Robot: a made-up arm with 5 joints. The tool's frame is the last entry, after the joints.
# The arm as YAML. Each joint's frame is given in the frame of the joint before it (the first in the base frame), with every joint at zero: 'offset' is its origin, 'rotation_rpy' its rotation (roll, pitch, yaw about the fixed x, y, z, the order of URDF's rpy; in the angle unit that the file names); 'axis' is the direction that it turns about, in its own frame. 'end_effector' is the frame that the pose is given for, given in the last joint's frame.
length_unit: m
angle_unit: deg
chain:
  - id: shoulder
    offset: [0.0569, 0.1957, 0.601]
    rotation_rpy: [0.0, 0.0, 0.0]
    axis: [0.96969, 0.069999, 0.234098]
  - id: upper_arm
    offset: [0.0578, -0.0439, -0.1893]
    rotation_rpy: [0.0, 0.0, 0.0]
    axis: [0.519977, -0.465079, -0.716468]
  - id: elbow
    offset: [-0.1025, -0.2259, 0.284]
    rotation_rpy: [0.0, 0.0, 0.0]
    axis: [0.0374, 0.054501, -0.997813]
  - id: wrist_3
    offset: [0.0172, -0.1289, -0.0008]
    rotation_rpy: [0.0, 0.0, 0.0]
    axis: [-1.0, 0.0, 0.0]
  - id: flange
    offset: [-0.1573, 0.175, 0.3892]
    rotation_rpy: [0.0, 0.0, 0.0]
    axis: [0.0, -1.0, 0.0]
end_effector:
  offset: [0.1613, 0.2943, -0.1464]
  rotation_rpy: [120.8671, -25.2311, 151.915]
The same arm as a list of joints. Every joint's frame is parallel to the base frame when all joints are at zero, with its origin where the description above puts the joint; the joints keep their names.
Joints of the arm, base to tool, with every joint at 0 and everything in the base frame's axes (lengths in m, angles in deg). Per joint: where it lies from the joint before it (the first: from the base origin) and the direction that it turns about. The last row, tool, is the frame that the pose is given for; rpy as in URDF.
shoulder: axis 0.96969 0.069999 0.234098 origin 0.0569 0.1957 0.601
upper_arm: axis 0.519977 -0.465079 -0.716468 origin 0.0578 -0.0439 -0.1893
elbow: axis 0.0374 0.054501 -0.997813 origin -0.1025 -0.2259 0.284
wrist_3: axis -1 0 0 origin 0.0172 -0.1289 -0.0008
flange: axis 0 -1 0 origin -0.1573 0.175 0.3892
tool: origin 0.1613 0.2943 -0.1464 rpy 120.87 -25.23 151.91

